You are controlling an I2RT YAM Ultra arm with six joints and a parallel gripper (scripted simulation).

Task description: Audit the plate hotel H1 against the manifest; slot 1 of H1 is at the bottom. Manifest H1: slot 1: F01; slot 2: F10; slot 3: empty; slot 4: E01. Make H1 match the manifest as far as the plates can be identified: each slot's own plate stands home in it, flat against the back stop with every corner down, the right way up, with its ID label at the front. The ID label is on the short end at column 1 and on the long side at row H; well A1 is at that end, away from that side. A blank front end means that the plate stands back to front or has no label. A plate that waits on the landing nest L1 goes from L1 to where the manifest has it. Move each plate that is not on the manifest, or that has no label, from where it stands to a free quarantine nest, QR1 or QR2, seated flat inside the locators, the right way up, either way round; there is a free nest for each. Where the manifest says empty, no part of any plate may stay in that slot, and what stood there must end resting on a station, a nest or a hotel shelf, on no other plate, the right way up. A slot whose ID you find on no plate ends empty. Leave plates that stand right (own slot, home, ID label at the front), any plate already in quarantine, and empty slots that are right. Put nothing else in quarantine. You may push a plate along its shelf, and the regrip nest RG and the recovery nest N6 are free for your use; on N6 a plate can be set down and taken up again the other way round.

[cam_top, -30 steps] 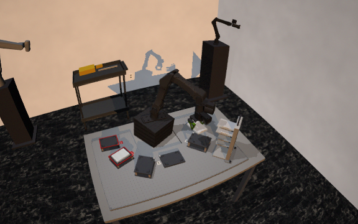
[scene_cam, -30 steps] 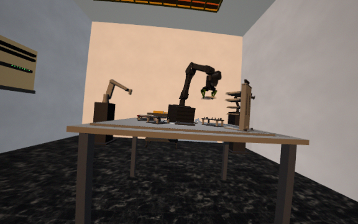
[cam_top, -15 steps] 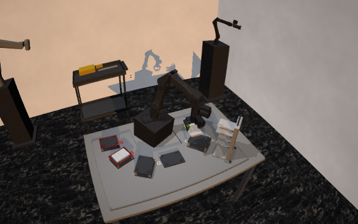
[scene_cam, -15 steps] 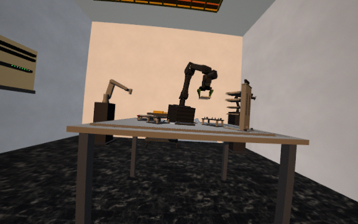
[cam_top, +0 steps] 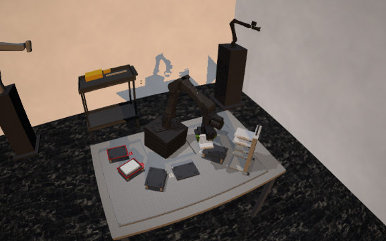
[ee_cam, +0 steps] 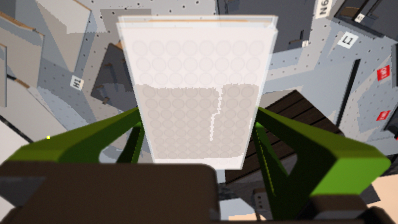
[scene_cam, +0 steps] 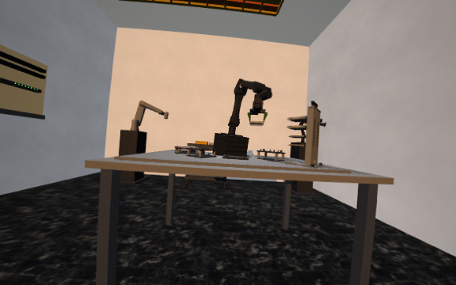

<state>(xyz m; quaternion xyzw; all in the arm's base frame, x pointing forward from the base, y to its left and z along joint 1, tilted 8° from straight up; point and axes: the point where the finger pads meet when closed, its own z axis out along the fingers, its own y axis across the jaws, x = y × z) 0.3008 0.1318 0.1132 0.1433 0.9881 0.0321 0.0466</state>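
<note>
Now: hand 240 mm above the N6 tag, 230 mm to the left of it and 10 mm past it. From my hand the other things lie so: white plate right at my hand; A1 mark 180 mm below, 140 mm behind, 130 mm to the left; dark regrip nest 190 mm below, 130 mm to the left, 50 mm behind.
</note>
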